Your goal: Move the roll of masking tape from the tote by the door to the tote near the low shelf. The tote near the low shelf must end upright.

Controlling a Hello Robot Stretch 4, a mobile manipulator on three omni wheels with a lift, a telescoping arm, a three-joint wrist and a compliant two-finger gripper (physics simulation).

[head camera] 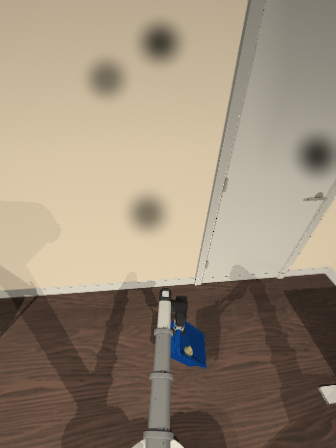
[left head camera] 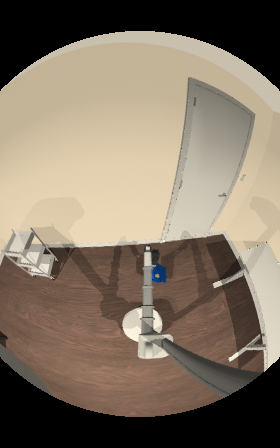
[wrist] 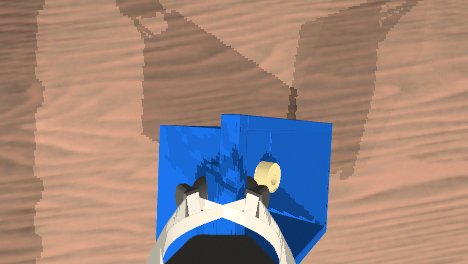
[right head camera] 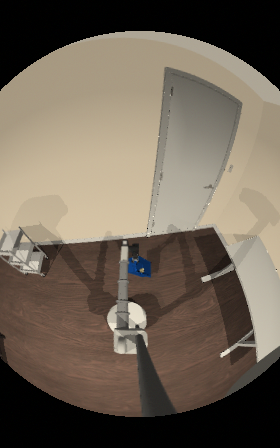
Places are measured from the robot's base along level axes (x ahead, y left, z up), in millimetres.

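Where they show: gripper, fingertip midpoint: [head camera: 178, 333] [wrist: 228, 191] [right head camera: 135, 262].
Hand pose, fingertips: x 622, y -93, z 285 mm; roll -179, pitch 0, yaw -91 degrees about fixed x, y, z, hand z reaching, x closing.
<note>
Things, the pixels of their top centre, and the offset from my fingertips. "spot": a spot on its surface instead. Level surfaces: height alone.
- masking tape at a spot on its surface: [wrist: 267, 176] [head camera: 188, 348] [right head camera: 141, 268] spot: dx -14, dy -75, dz -192 mm
- white wheeled shelf cart at a spot on its surface: [left head camera: 42, 245] spot: dx +61, dy +1412, dz +138 mm
- white table at its surface level: dz +408 mm
The blue tote [head camera: 199, 341] [left head camera: 161, 271] [right head camera: 145, 264] [wrist: 300, 145] near the door is tipped, with the wall at the gripper raised. The cream roll of masking tape [head camera: 188, 351] [left head camera: 157, 275] [right head camera: 141, 270] [wrist: 267, 176] lies inside it, just right of the right finger in the wrist view and not between the fingers. My gripper [head camera: 179, 328] [wrist: 228, 191] is shut on the tote's wall, one finger on each side. The lower part of the tote is partly hidden by the gripper in the wrist view. A second tote does not show in these views.
A grey door [head camera: 260, 165] [left head camera: 215, 165] [right head camera: 195, 155] stands in the wall beyond the tote. A white wheeled shelf cart [left head camera: 42, 245] stands at the far left by the wall. A white table [left head camera: 264, 280] [right head camera: 250, 270] with white legs stands at the right.
</note>
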